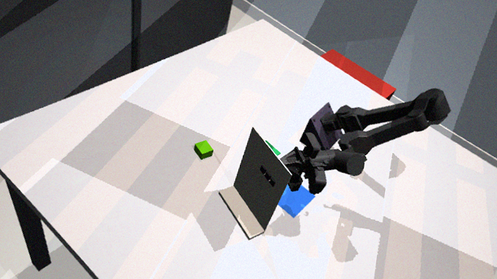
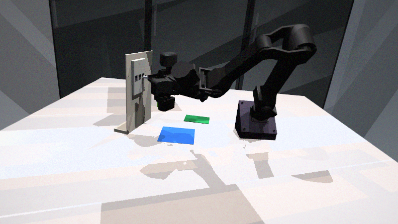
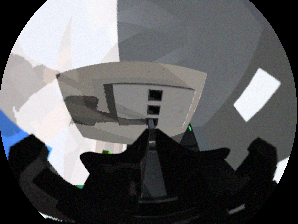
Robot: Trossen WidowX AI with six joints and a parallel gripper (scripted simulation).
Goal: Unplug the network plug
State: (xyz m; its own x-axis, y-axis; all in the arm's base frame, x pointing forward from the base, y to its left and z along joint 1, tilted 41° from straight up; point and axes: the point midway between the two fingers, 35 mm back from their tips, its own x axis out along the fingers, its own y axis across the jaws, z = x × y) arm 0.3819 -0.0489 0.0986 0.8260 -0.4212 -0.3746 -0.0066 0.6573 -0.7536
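Now: gripper tip 110 mm past the blue square, 50 mm to the right of it and 190 mm above it. Round my gripper tip: green flat patch: 190 mm behind, 110 mm to the right, 190 mm below; upright panel: 40 mm ahead, 70 mm below; white network plug: right at my gripper tip.
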